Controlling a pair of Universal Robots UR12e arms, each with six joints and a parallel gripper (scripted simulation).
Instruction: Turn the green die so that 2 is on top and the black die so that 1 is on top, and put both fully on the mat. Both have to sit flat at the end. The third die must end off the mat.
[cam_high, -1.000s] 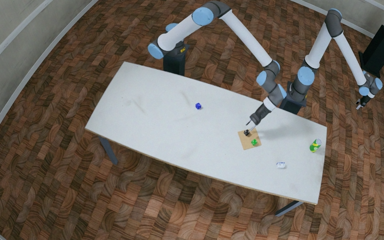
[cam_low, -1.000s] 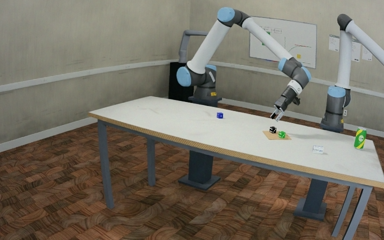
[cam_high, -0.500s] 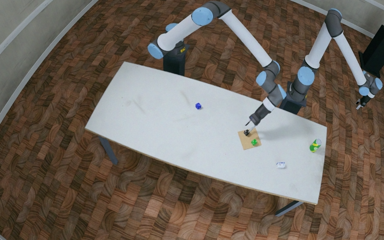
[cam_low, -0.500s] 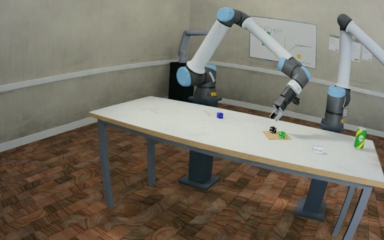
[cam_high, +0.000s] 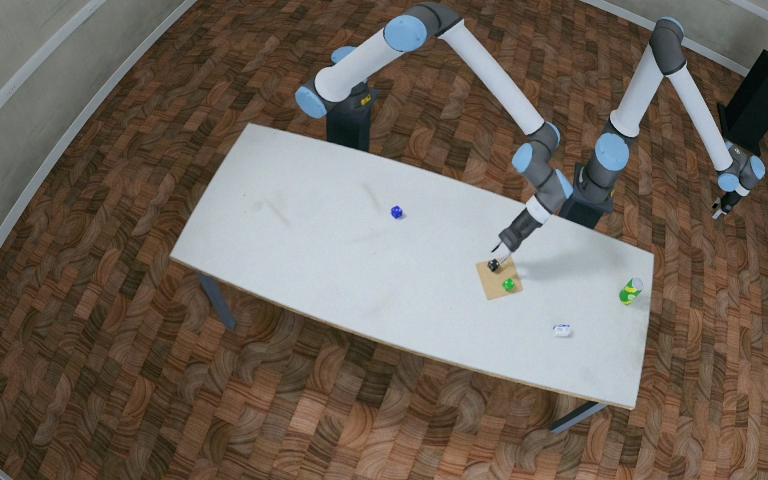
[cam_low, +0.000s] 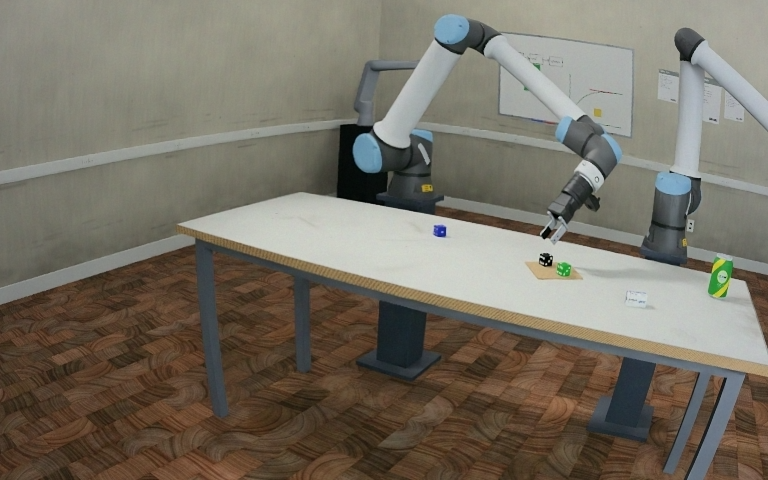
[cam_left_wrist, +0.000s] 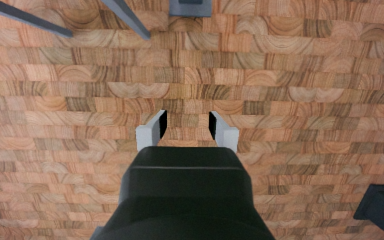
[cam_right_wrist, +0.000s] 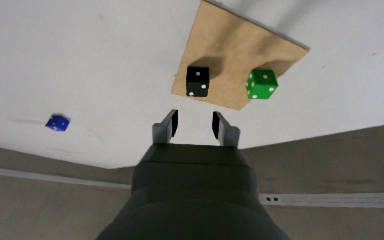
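Note:
Right now the black die is 7 cm below my right hand and 1 cm ahead of it. From my right hand the other things lie so: small white box (31 cm to the left, 16 cm ahead, 7 cm below); then tan mat (9 cm below, 3 cm to the left, 3 cm ahead); then green die (7 cm to the left, 7 cm below, 6 cm ahead).

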